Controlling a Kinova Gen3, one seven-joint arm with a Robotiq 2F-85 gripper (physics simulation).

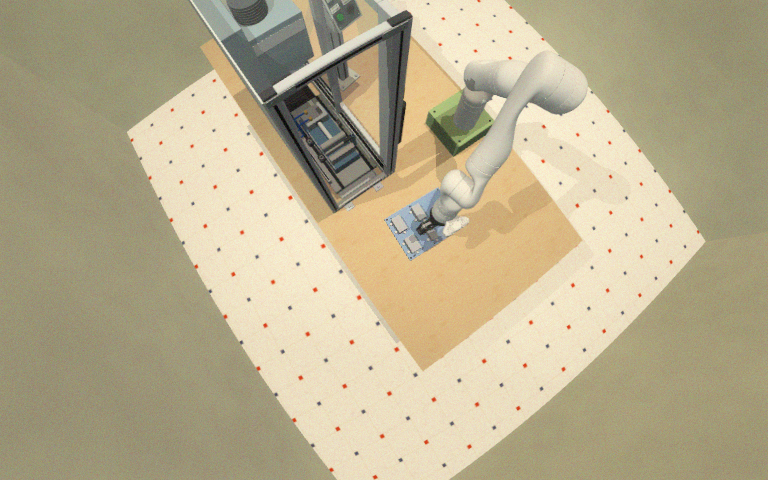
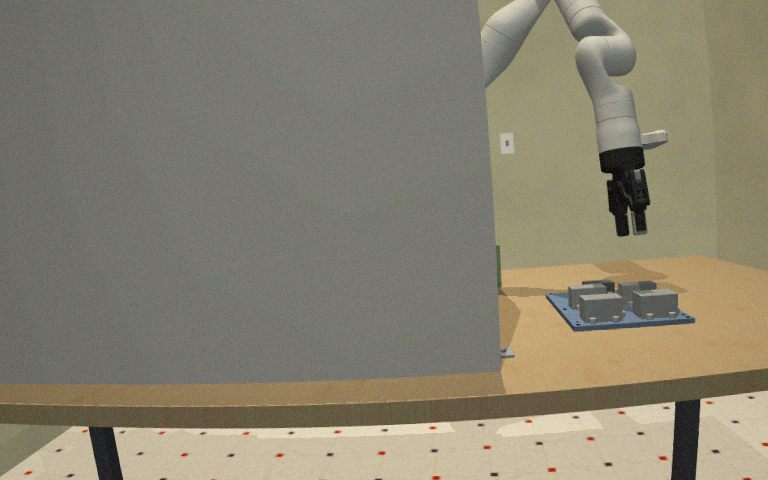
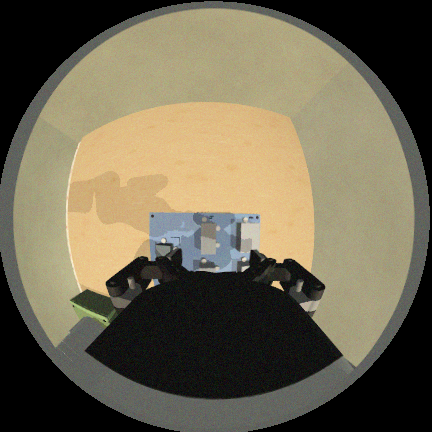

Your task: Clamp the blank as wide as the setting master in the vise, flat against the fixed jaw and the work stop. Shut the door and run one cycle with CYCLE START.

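Frame: origin at the arm's base, x up, y ahead, z left, level; millimetres.
Where they show: gripper, fingertip midpoint: (image 1: 432,225) (image 2: 631,235) (image 3: 215,256); arm's base at its link origin: (image 1: 464,120) (image 3: 95,327).
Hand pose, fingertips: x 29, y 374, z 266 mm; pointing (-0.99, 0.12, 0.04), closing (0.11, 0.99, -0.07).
Observation:
Each offset is from my fingertips to the top centre of the thing. "*": to the spot under its first point. Level surfaces: height alone.
A blue plate (image 1: 427,200) (image 2: 634,324) (image 3: 165,222) on the table carries several grey blocks, among them one block {dz -84, dx -84, dy +76 mm} (image 1: 399,224) (image 2: 600,309) (image 3: 249,237) in a corner and a darker block {dz -29, dx -95, dy -100 mm} (image 2: 598,282) (image 3: 164,249). Which matches the setting master's width I cannot tell. My gripper (image 1: 421,228) (image 2: 630,227) (image 3: 215,256) is open and empty, above the plate and clear of the blocks. The vise (image 1: 339,149) shows partly inside the machine; its jaw faces and work stop are too small to tell apart. A green button {* dz -692, dx +276, dy -113 mm} (image 1: 340,17) is on the control panel (image 1: 352,10).
The machine enclosure (image 1: 394,101) (image 2: 243,192) stands beside the plate, with tall framed posts and glass. A grey machine housing (image 1: 283,39) is at its back. The arm's green base (image 1: 444,133) (image 3: 92,306) stands on the table {dx -128 mm} (image 1: 430,316).

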